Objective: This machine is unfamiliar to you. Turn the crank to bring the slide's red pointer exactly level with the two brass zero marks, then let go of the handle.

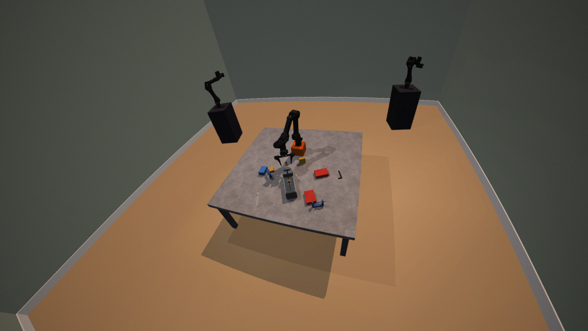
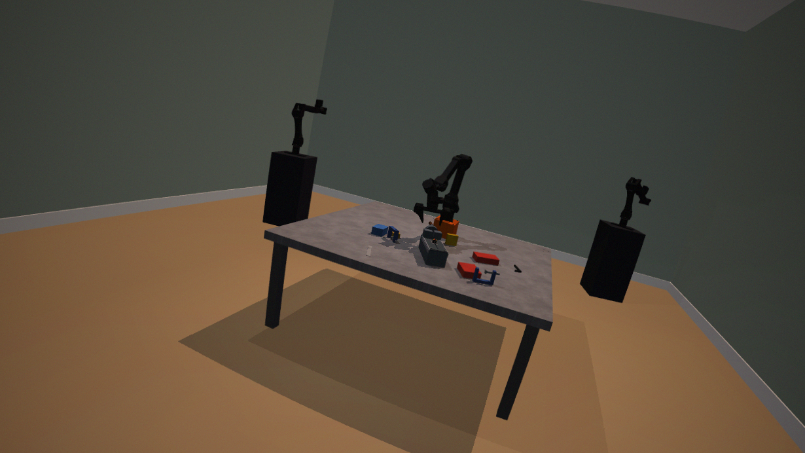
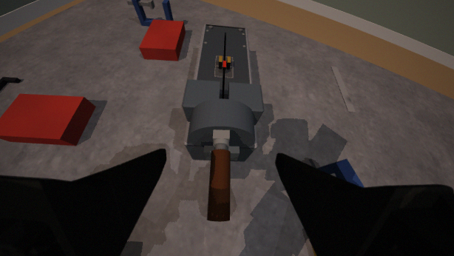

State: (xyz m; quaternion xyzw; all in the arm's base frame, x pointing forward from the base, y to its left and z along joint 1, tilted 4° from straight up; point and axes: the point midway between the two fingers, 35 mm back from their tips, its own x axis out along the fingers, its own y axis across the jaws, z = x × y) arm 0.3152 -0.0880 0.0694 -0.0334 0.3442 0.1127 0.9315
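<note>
The brown crank handle is 2 cm behind my gripper tip. From my gripper tip the other things lie so: yellow cube 16 cm behind, 12 cm to the left, 10 cm below; then red pointer 15 cm ahead, 3 cm to the left, 4 cm below; then blue block 5 cm behind, 26 cm to the right, 10 cm below.
</note>
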